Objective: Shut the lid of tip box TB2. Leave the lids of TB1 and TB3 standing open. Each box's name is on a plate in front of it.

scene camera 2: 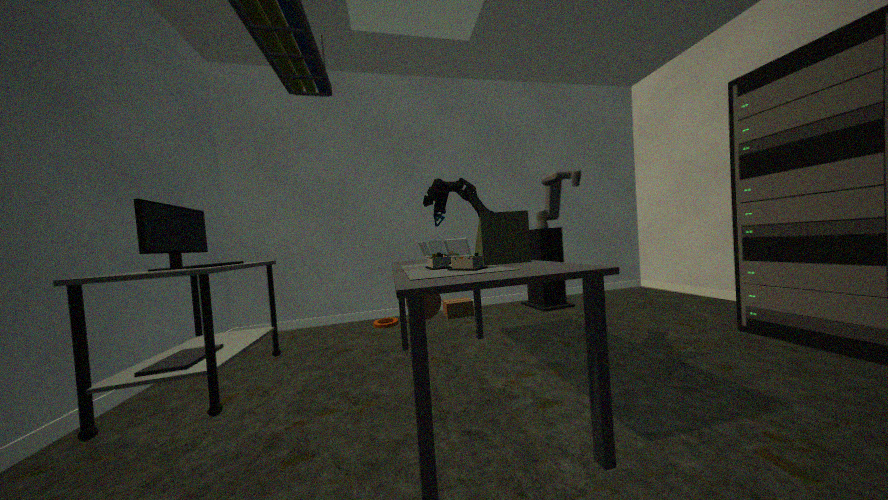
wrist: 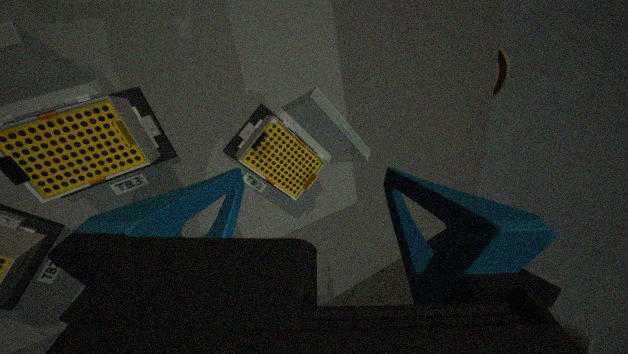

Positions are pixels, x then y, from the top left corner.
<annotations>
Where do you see a pale mat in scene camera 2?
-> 419,271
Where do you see a tip box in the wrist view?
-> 130,105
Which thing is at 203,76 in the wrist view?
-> A pale mat.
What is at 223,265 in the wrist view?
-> The gripper.
</annotations>
